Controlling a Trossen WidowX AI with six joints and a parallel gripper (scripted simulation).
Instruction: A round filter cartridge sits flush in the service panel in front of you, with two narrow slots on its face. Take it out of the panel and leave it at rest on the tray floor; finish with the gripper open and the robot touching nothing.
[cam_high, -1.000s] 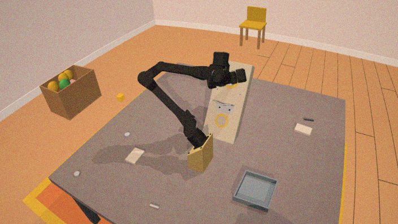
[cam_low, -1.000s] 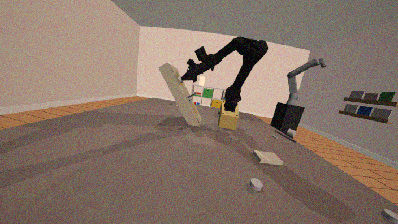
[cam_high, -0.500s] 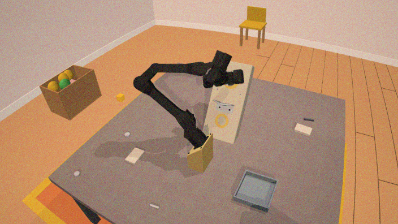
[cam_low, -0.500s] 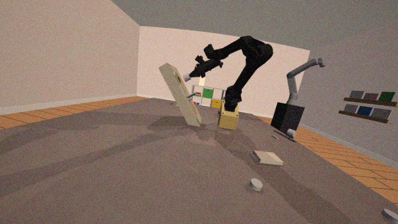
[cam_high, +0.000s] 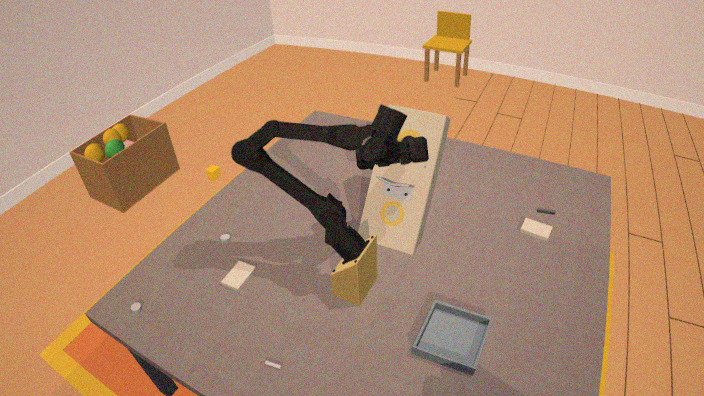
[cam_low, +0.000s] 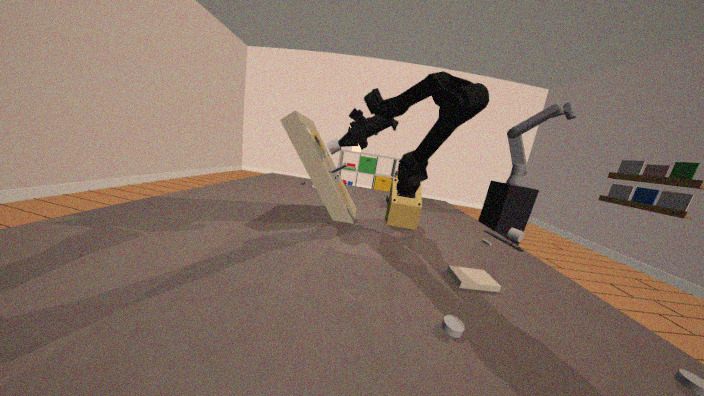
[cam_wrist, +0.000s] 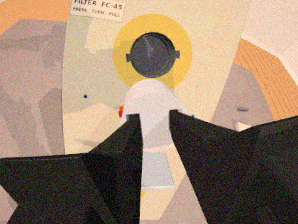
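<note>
The service panel lies 4 cm ahead of my gripper tip and 8 cm below it. From my gripper tip the other things lie so: grey tray 33 cm behind, 28 cm to the right, 24 cm below; dark pin 25 cm ahead, 42 cm to the right, 25 cm below; round filter cartridge 1 cm ahead, 1 cm below.
</note>
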